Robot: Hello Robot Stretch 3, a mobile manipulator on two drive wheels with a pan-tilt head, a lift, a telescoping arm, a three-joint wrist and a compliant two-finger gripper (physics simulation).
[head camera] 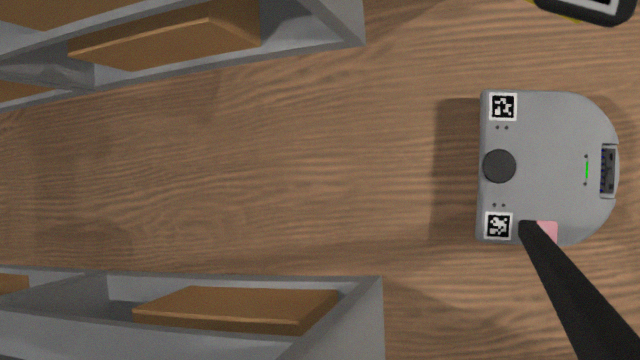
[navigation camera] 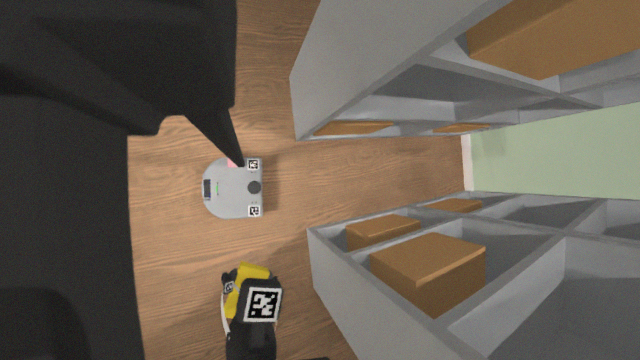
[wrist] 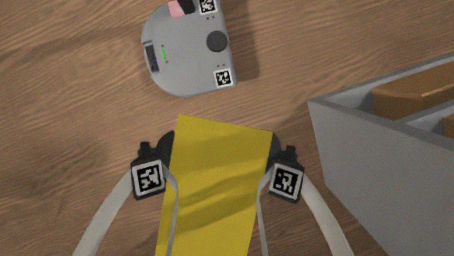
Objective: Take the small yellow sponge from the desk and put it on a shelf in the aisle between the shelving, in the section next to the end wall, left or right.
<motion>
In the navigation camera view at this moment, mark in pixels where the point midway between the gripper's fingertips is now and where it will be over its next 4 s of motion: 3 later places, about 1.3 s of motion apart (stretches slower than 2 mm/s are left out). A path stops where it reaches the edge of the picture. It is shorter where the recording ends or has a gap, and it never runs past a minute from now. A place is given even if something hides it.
My gripper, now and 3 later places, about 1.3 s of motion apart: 250,274; 291,267; 340,258; 380,250
</motion>
